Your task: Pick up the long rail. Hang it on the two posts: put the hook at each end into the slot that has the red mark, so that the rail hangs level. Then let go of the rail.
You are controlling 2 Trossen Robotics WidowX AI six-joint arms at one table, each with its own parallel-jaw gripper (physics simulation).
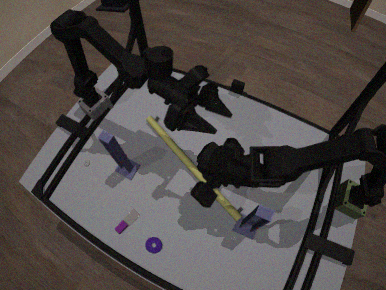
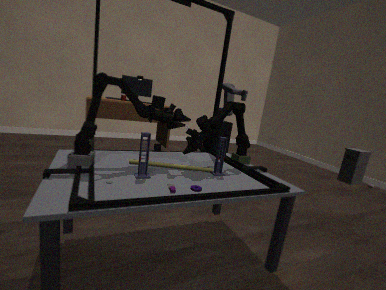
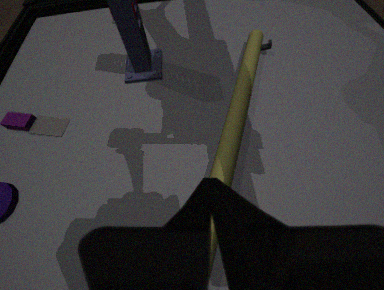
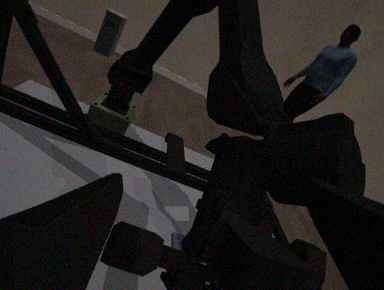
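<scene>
The long yellow rail lies flat on the table, running diagonally between the two blue posts. Its near end rests against the base of the right post. The left post stands apart from the rail. A small hook shows at the rail's far end. My left gripper is shut and empty, its tips just over the rail's near half. My right gripper is open and empty, raised high above the rail.
A purple ring and a purple-and-grey block lie near the table's front. A small white washer lies at the left. A black frame borders the table. A person stands beyond it.
</scene>
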